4 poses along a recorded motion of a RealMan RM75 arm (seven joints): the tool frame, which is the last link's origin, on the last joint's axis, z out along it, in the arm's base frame.
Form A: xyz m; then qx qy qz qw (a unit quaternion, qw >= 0).
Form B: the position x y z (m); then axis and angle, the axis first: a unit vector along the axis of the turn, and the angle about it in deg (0 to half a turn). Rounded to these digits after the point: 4 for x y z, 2 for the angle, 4 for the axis.
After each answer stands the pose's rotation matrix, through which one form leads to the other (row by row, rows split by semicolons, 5 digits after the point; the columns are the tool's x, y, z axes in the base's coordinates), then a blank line. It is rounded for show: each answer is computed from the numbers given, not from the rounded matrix.
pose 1, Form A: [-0.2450 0.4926 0.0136 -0.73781 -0.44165 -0.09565 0.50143]
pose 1, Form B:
[-0.2450 0.4926 0.0136 -0.8528 -0.5105 -0.1106 119.81]
0.59159 0.74763 -0.30177; 0.55578 -0.10703 0.82441; 0.58406 -0.65543 -0.47884

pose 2, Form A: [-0.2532 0.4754 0.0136 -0.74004 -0.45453 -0.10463 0.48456]
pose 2, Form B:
[-0.2532 0.4754 0.0136 -0.8460 -0.5196 -0.1196 122.03]
0.56491 0.77414 -0.28563; 0.57134 -0.11721 0.81230; 0.59535 -0.62207 -0.50851

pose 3, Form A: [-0.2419 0.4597 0.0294 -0.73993 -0.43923 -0.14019 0.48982]
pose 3, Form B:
[-0.2419 0.4597 0.0294 -0.8487 -0.5038 -0.1608 121.34]
0.57485 0.78734 -0.22283; 0.51267 -0.13430 0.84802; 0.63775 -0.60172 -0.48084

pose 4, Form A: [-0.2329 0.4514 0.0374 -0.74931 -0.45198 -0.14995 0.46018]
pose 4, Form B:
[-0.2329 0.4514 0.0374 -0.8440 -0.5091 -0.1689 125.20]
0.54646 0.81535 -0.19127; 0.53934 -0.16790 0.82518; 0.64070 -0.55409 -0.53150

